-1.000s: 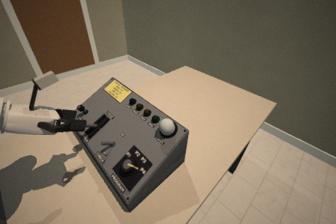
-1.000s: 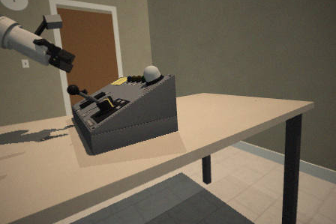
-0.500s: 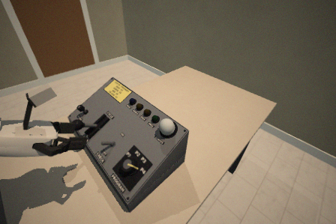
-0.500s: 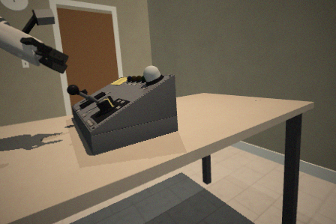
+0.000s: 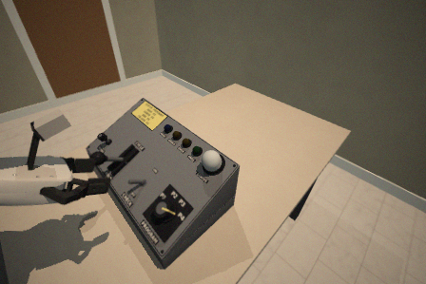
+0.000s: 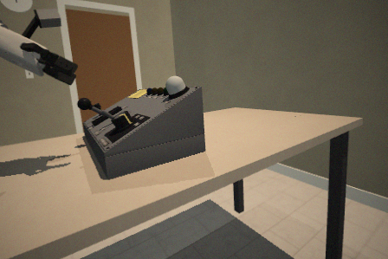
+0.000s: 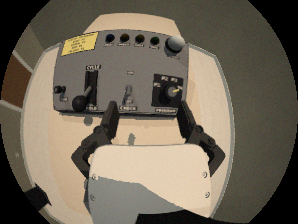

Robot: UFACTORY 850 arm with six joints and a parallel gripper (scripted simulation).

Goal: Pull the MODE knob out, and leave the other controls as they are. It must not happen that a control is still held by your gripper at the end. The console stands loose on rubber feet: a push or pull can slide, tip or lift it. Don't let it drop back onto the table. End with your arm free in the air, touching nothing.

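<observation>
Now: hand 28 cm to the right of the mode knob, 11 cm above it and 5 cm short of it. Also, from my hand: toggle (12 cm below, 8 cm ahead, 4 cm to the left); then program selector (12 cm below, 11 cm ahead, 8 cm to the right); then black ball lever (16 cm to the left, 11 cm below, 4 cm ahead).
</observation>
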